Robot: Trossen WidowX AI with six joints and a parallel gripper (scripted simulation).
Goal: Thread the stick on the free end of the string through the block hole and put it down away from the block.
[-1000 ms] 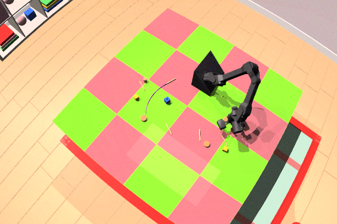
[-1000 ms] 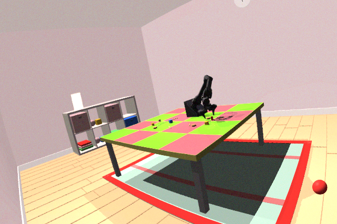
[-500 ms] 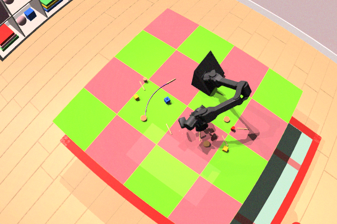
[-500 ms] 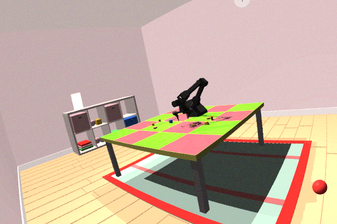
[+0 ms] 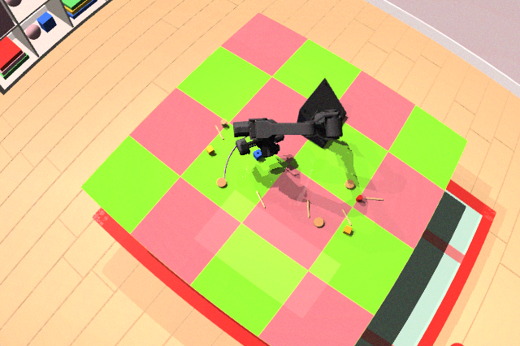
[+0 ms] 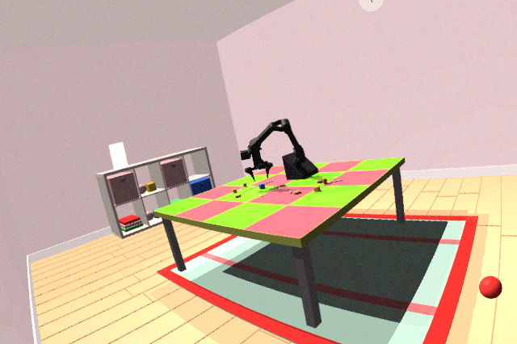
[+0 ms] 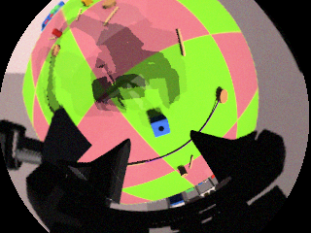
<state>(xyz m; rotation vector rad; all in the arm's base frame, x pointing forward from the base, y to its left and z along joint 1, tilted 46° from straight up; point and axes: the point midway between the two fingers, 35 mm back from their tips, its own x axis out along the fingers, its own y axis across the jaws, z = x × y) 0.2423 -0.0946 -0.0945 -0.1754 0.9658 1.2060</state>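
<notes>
The blue block lies 50 mm below my gripper tip. The rest, counted from my gripper tip: round wooden button (190 mm ahead, 60 mm to the right, 50 mm below); then red bead (450 mm to the left, 70 mm behind, 50 mm below); then wooden block (210 mm to the right, 50 mm below, 40 mm behind).
</notes>
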